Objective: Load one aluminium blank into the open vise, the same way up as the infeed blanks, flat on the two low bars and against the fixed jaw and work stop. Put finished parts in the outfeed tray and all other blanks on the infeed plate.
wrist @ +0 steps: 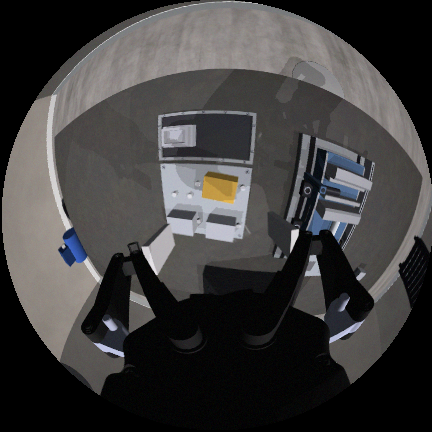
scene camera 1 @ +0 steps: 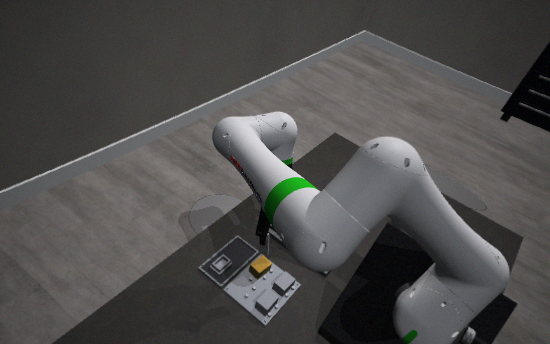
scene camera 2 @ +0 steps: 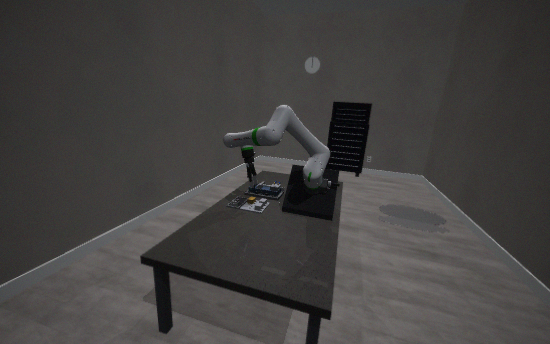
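Pixels of known places: gripper, fingertip midpoint: (wrist: 219,229) (scene camera 1: 272,242) (scene camera 2: 254,185); arm's base, origin of the base link: (scene camera 2: 313,185).
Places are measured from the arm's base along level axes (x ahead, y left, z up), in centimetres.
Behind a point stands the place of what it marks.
My gripper (scene camera 1: 262,231) (scene camera 2: 251,175) {x 44.4, y 7.2, z -4.2 cm} (wrist: 219,229) {x 44.4, y 7.2, z -4.2 cm} is open and empty, raised above the table near the vise. Two grey aluminium blanks (scene camera 1: 284,283) {x 35.6, y 9.7, z -14.4 cm} (wrist: 221,229) {x 36.8, y 8.3, z -14.4 cm} sit side by side on the light infeed plate (scene camera 1: 239,289) {x 45.8, y 18.9, z -18.0 cm} (wrist: 171,172) {x 47.5, y 19.6, z -18.0 cm}. An orange block (scene camera 1: 260,266) {x 45.0, y 9.9, z -14.5 cm} (scene camera 2: 251,199) {x 44.7, y 11.3, z -14.4 cm} (wrist: 220,188) {x 45.7, y 8.6, z -14.4 cm} sits on the same plate, among small pins. One part with a pocket (scene camera 1: 220,263) {x 55.8, y 16.9, z -16.1 cm} (wrist: 178,136) {x 55.2, y 16.7, z -16.1 cm} lies at the left end of the dark outfeed tray (wrist: 254,137) {x 55.0, y 3.0, z -17.8 cm} in the wrist view. The blue vise (scene camera 2: 267,190) {x 38.2, y -9.0, z -13.1 cm} (wrist: 345,161) {x 54.5, y -14.0, z -12.8 cm} stands open at the right; its jaws are apart. A finger hides its near part.
The arm's black base plate (scene camera 1: 350,300) {x 16.4, y 6.0, z -6.9 cm} (scene camera 2: 305,205) {x 3.2, y 11.3, z -12.1 cm} lies beside the vise and infeed plate. A blue cylindrical object (wrist: 75,246) is beyond the left table edge in the wrist view. A black slatted rack (scene camera 2: 348,137) stands behind the table. The arm covers much of scene camera 1.
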